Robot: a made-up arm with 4 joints. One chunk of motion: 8 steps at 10 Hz.
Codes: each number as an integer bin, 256 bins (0 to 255) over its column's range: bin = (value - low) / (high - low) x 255, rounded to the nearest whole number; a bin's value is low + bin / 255 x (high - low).
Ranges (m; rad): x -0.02..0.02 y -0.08..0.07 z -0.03..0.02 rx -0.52..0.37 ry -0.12..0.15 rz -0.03..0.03
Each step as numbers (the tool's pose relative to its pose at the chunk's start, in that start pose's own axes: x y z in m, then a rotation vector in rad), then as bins.
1 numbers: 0.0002 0.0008 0.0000 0.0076 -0.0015 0.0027
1 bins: 129 137 153 151 112 139
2 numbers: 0.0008 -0.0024 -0.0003 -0.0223 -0.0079 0.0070
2 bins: 133 132 151 143 106 157
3 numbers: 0.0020 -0.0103 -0.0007 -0.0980 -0.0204 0.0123
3 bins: 140 118 149 121 94 180
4 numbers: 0.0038 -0.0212 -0.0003 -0.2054 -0.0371 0.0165
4 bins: 152 100 151 90 78 198
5 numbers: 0.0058 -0.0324 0.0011 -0.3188 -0.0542 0.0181
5 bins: 164 81 159 58 62 204
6 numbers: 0.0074 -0.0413 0.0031 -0.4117 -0.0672 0.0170
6 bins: 175 66 169 31 50 200
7 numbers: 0.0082 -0.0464 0.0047 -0.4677 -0.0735 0.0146
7 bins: 180 57 177 15 44 190
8 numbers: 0.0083 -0.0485 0.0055 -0.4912 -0.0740 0.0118
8 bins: 180 54 181 8 43 178
